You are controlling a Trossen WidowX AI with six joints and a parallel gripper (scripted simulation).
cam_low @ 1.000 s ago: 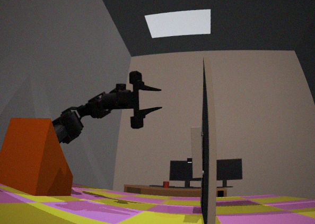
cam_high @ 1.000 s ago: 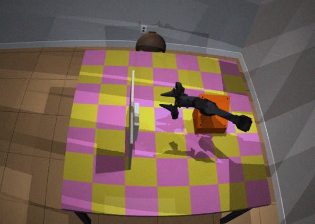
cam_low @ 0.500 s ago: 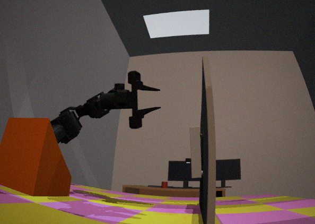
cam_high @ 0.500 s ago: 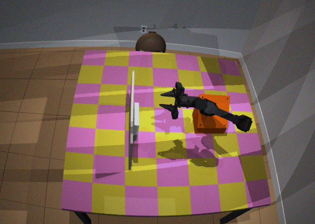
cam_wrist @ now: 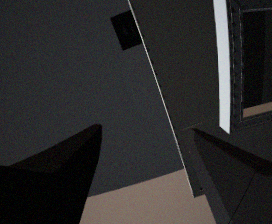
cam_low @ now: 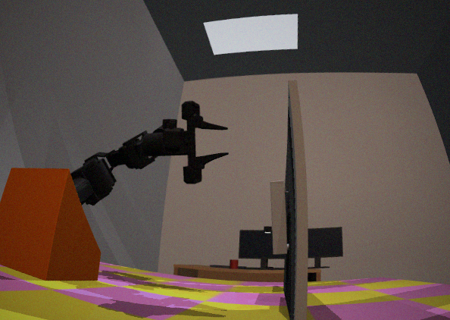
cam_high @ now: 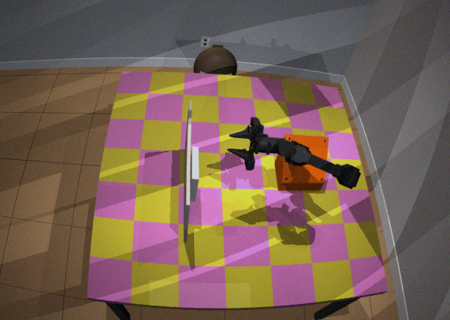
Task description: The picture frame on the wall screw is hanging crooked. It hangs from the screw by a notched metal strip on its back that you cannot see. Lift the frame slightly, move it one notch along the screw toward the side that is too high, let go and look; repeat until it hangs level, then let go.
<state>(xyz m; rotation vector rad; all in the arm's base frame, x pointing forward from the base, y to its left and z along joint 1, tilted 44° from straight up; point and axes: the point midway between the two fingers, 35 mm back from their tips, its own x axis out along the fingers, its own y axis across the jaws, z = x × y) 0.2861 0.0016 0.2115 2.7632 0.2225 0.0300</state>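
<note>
The picture frame is 12 cm ahead of my gripper tip, 4 cm to the left of it and 17 cm below it. From my gripper tip the other things lie so: thin upright wall panel (13 cm ahead, 2 cm to the left, 18 cm below).
</note>
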